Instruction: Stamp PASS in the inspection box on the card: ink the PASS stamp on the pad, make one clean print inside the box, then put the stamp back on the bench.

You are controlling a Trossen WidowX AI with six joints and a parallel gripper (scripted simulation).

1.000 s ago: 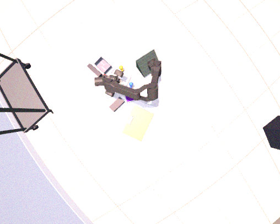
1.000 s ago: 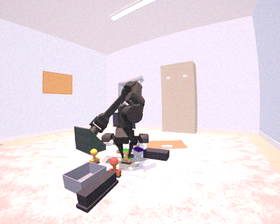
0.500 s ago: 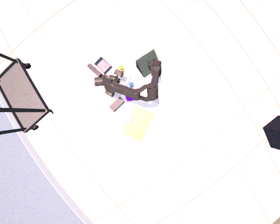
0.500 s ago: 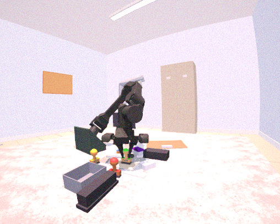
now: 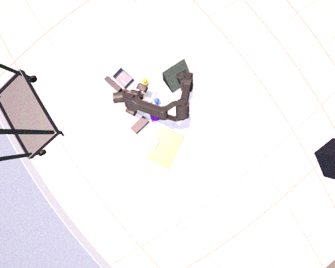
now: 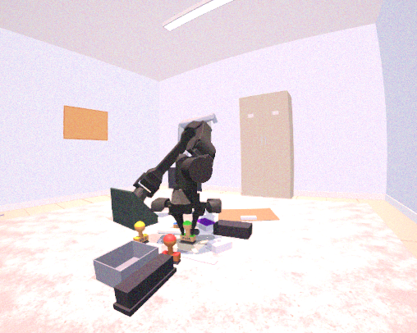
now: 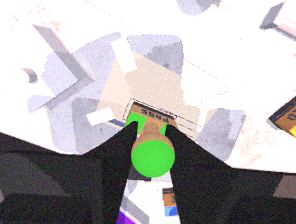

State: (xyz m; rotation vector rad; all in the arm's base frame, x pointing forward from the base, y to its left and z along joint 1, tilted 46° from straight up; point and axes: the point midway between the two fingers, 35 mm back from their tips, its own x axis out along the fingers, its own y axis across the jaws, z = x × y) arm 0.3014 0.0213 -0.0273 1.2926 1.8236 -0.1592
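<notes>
Right now my gripper tip is 10 mm to the left of the white card and 30 mm above it. From my gripper tip the other things lie so: green-knobbed stamp (right at my gripper tip); marker (60 mm behind, 40 mm to the left, 10 mm below); small white block (90 mm ahead, 20 mm to the left, 10 mm below).
</notes>
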